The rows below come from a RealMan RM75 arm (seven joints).
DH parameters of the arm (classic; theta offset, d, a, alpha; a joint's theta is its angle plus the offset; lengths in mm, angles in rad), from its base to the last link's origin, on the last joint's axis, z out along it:
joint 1: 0 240.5 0 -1.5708
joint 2: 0 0 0 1.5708
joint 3: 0 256 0 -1.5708
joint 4: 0 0 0 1.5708
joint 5: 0 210 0 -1.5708
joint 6: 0 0 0 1.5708
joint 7: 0 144 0 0
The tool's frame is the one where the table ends.
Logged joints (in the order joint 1, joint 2, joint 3, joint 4, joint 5, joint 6, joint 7), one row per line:
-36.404, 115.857, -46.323, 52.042, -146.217, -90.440, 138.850
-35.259, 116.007, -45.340, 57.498, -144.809, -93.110, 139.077
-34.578, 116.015, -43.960, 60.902, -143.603, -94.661, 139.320
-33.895, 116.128, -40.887, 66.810, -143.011, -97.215, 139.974
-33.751, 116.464, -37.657, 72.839, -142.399, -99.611, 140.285
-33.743, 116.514, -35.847, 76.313, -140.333, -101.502, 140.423
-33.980, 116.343, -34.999, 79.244, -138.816, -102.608, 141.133
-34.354, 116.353, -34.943, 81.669, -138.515, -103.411, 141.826
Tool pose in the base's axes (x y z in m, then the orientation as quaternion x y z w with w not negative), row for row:
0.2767, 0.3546, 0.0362, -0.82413, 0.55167, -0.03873, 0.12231
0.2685, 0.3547, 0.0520, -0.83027, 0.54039, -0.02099, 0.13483
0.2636, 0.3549, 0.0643, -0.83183, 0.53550, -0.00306, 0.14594
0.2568, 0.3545, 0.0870, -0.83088, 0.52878, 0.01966, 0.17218
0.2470, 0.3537, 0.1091, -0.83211, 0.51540, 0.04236, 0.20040
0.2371, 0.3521, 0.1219, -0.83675, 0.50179, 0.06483, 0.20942
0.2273, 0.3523, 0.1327, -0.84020, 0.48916, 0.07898, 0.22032
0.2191, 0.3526, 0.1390, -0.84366, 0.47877, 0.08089, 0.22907
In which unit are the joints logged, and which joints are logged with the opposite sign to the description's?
The joints are logged in degrees. Opposite sign: joint 1, joint 4.
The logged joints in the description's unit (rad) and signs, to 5 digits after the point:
0.63537, 2.02209, -0.80849, -0.90830, -2.55197, -1.57848, 2.42339
0.61539, 2.02470, -0.79133, -1.00353, -2.52739, -1.62508, 2.42735
0.60350, 2.02484, -0.76725, -1.06294, -2.50635, -1.65215, 2.43159
0.59158, 2.02682, -0.71361, -1.16605, -2.49601, -1.69672, 2.44301
0.58907, 2.03268, -0.65724, -1.27128, -2.48533, -1.73854, 2.44844
0.58893, 2.03355, -0.62565, -1.33191, -2.44927, -1.77154, 2.45084
0.59306, 2.03057, -0.61085, -1.38307, -2.42280, -1.79085, 2.46324
0.59959, 2.03074, -0.60987, -1.42539, -2.41754, -1.80486, 2.47533

